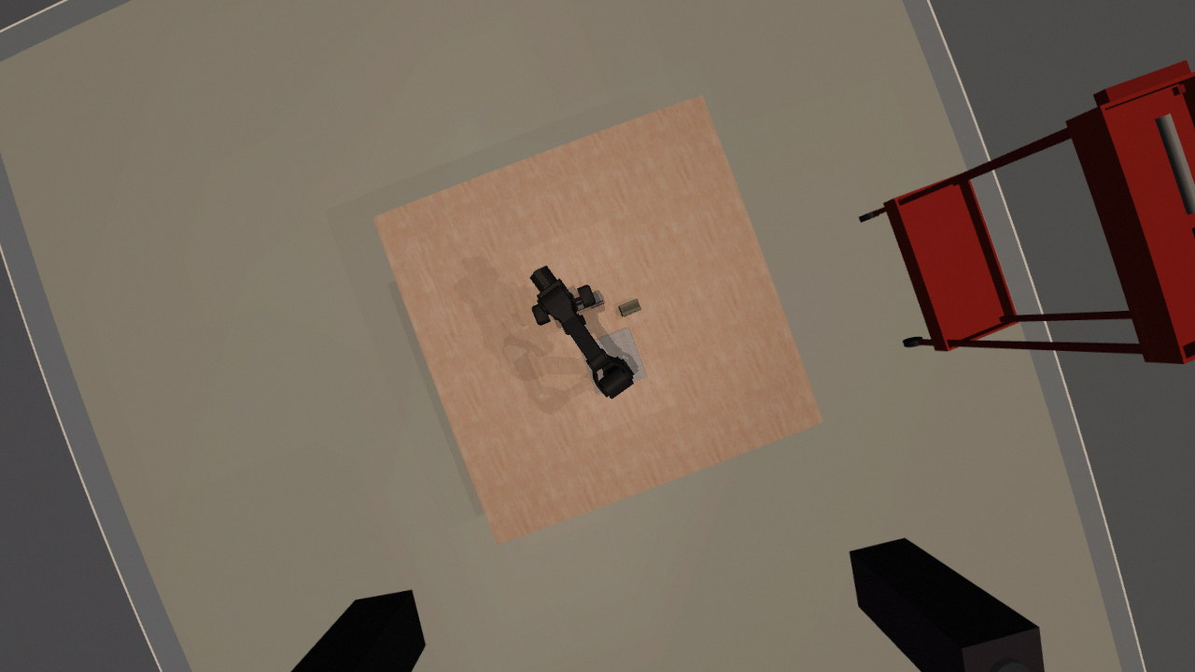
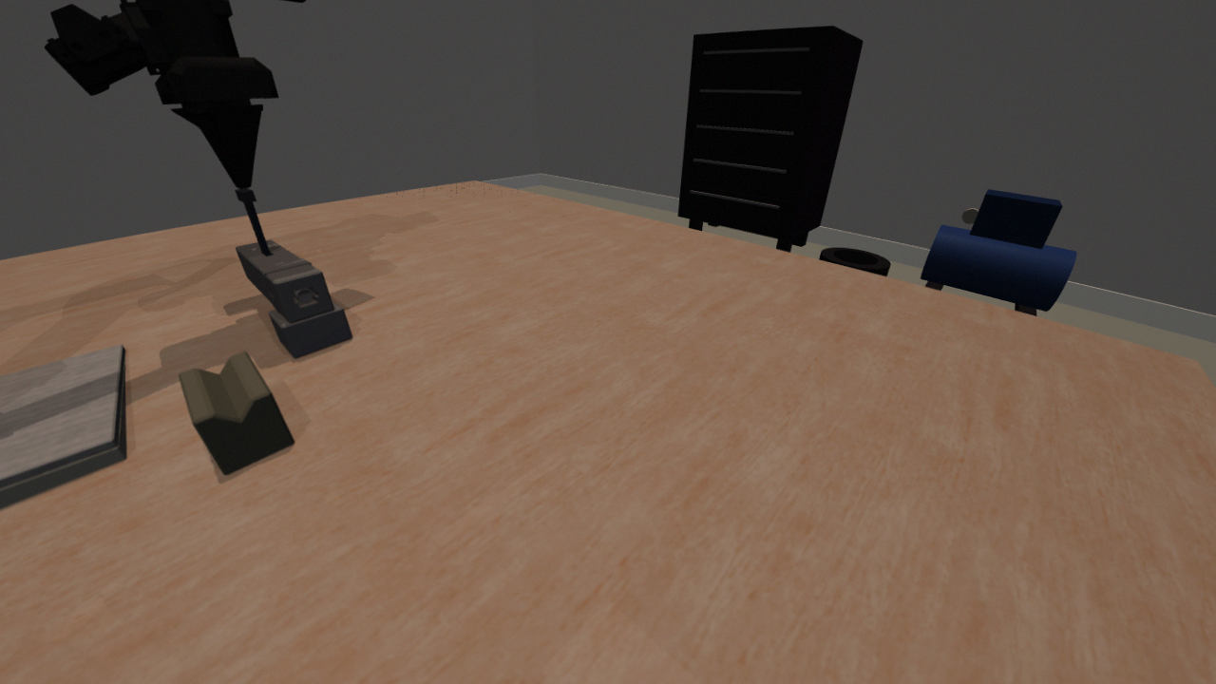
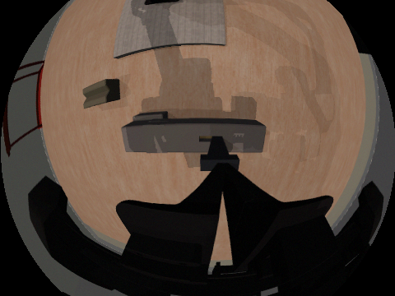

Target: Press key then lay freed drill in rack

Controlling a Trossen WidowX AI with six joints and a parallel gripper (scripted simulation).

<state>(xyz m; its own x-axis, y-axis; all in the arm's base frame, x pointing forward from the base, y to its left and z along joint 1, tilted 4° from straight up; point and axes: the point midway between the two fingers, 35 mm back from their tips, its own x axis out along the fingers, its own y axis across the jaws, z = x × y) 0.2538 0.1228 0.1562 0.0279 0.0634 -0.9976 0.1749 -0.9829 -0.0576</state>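
My gripper tip is 3 cm above the dark key. Also, from my gripper tip: rack (22 cm to the right, 10 cm below, 4 cm behind); dark grey holder block (9 cm below, 4 cm to the right, 1 cm ahead); drill (8 cm below, 6 cm to the right, 1 cm ahead).
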